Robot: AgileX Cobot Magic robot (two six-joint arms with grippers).
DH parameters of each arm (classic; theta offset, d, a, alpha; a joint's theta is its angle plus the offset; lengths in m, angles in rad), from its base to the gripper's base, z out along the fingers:
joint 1: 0 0.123 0 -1.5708
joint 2: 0.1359 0 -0.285 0
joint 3: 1.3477 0 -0.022 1.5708
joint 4: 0 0.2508 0 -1.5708
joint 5: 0 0 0.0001 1.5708
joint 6: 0 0.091 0 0
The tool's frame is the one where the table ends.
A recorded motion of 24 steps. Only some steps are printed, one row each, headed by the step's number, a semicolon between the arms.
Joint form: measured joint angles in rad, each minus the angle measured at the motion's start. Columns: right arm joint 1, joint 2, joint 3, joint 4, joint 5, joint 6; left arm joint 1, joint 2, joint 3, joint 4, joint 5, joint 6.
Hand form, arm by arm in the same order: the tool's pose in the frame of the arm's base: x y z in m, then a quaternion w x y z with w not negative. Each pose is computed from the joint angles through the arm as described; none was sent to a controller.
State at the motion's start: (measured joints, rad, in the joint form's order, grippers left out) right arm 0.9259 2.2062 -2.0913 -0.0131 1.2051 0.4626; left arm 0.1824 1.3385 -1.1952 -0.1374 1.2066 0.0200
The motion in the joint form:
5: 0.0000 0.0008 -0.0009 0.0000 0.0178 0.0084; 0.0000 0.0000 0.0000 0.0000 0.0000 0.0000
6: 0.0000 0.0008 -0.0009 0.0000 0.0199 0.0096; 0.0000 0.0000 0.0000 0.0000 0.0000 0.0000
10: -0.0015 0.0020 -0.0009 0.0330 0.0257 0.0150; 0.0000 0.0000 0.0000 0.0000 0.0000 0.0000
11: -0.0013 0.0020 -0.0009 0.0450 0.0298 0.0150; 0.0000 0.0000 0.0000 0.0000 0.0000 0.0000
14: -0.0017 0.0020 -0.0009 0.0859 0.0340 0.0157; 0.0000 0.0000 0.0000 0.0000 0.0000 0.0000
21: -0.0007 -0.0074 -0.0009 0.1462 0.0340 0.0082; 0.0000 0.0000 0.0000 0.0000 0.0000 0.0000
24: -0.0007 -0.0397 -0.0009 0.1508 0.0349 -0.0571; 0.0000 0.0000 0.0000 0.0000 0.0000 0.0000
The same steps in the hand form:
5: 0.2886 0.3819 0.2559 0.12626 -0.22379 0.96148 0.09761; 0.2497 0.0342 0.3286 0.15908 -0.09423 0.98142 -0.05133
6: 0.2885 0.3817 0.2558 0.12541 -0.22325 0.96178 0.09701; 0.2497 0.0342 0.3286 0.15908 -0.09423 0.98142 -0.05133
10: 0.2866 0.3827 0.2551 0.11211 -0.21708 0.96373 0.10742; 0.2497 0.0342 0.3286 0.15908 -0.09423 0.98142 -0.05133
11: 0.2855 0.3831 0.2550 0.10674 -0.21619 0.96417 0.11063; 0.2497 0.0342 0.3286 0.15908 -0.09423 0.98142 -0.05133
14: 0.2827 0.3848 0.2551 0.09210 -0.21207 0.96489 0.12462; 0.2497 0.0342 0.3286 0.15908 -0.09423 0.98142 -0.05133
21: 0.2774 0.3872 0.2601 0.07680 -0.21070 0.96293 0.14989; 0.2497 0.0342 0.3286 0.15908 -0.09423 0.98142 -0.05133
24: 0.2742 0.3837 0.2754 0.09228 -0.24203 0.95274 0.15875; 0.2497 0.0342 0.3286 0.15908 -0.09423 0.98142 -0.05133

